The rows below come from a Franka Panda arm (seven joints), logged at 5 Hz.
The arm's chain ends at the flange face. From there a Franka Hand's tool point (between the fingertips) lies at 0.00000 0.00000 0.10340 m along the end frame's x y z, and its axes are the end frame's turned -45 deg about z.
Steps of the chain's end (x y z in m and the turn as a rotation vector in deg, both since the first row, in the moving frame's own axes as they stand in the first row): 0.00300, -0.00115, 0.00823, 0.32, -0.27, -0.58; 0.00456, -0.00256, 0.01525, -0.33, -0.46, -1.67; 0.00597, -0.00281, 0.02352, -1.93, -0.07, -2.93; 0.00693, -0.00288, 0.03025, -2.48, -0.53, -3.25
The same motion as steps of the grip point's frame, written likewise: 0.00299, 0.00055, 0.00823, 0.42, 0.04, -0.58; 0.00402, 0.00126, 0.01524, 0.09, -0.56, -1.67; 0.00372, 0.00467, 0.02346, -1.32, -1.41, -2.93; 0.00317, 0.00546, 0.03015, -1.38, -2.13, -3.25
